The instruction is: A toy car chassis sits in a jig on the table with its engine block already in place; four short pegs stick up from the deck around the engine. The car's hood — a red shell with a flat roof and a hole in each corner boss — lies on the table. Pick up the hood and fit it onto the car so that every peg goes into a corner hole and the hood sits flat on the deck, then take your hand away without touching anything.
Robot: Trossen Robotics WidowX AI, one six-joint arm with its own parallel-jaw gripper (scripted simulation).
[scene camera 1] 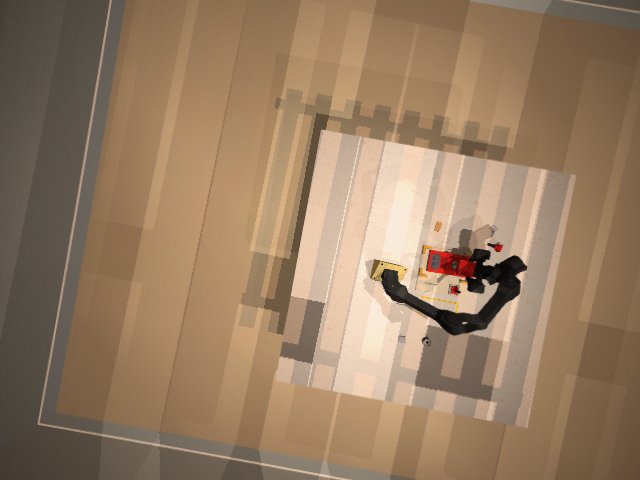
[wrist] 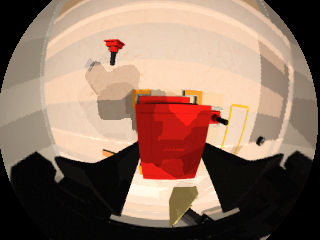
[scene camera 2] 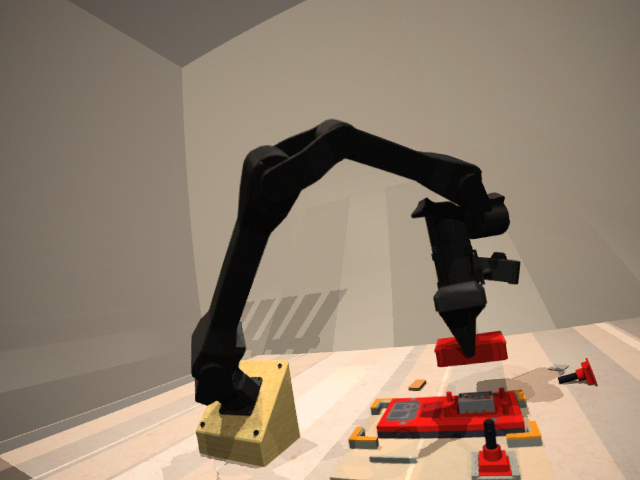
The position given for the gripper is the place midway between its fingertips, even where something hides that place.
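Observation:
A grey engine block point(scene camera 2: 482, 401) is in the scene, along with a red hood point(scene camera 2: 489, 346), which is carried by the gripper point(scene camera 2: 470, 349). The wrist view does not show the grey engine block, which is hidden by the red hood. The wrist view does show the red hood point(wrist: 171, 136), and with it the gripper point(wrist: 171, 144).

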